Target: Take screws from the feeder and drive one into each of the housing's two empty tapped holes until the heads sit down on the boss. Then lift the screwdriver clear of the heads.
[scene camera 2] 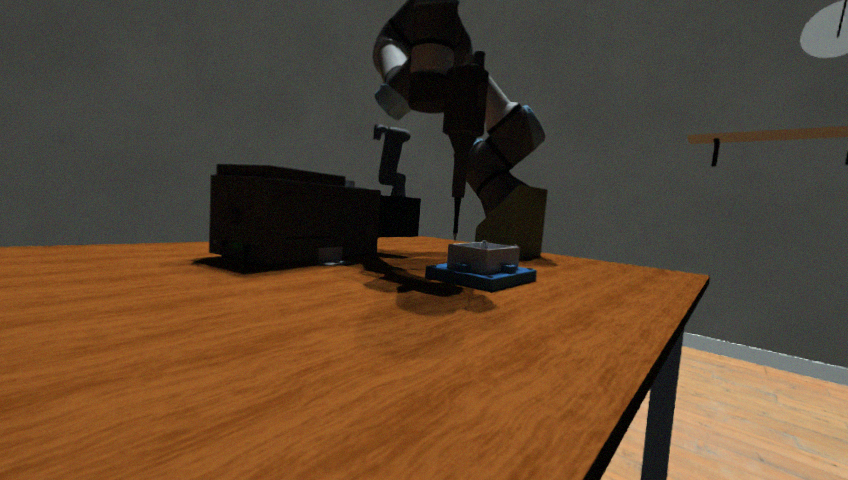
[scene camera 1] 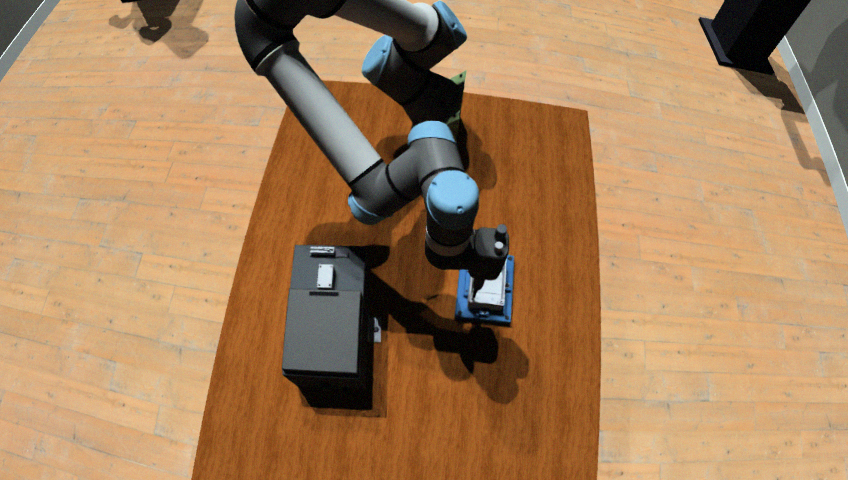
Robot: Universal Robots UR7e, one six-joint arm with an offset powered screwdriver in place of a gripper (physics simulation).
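Note:
My screwdriver (scene camera 1: 489,261) (scene camera 2: 455,233) points straight down. In scene camera 2 its thin tip stands a little above the left part of the housing's rim, apart from it. Whether a screw sits on the tip is too small and dark to tell. The light grey open-topped housing (scene camera 1: 490,296) (scene camera 2: 483,259) sits upright on the blue fixture (scene camera 1: 460,317) (scene camera 2: 495,283). The screwdriver and its shadow hide the back of the housing in scene camera 1, and its holes cannot be made out. The dark screw feeder (scene camera 1: 322,333) (scene camera 2: 291,220) stands to the left, apart from the screwdriver.
The wooden table (scene camera 1: 476,434) (scene camera 2: 297,386) bears the feeder and fixture. A small light plate (scene camera 1: 325,276) lies on the feeder's top, and a small bracket (scene camera 1: 377,330) shows at its right side. The green arm mount (scene camera 1: 458,89) (scene camera 2: 517,220) stands behind the housing.

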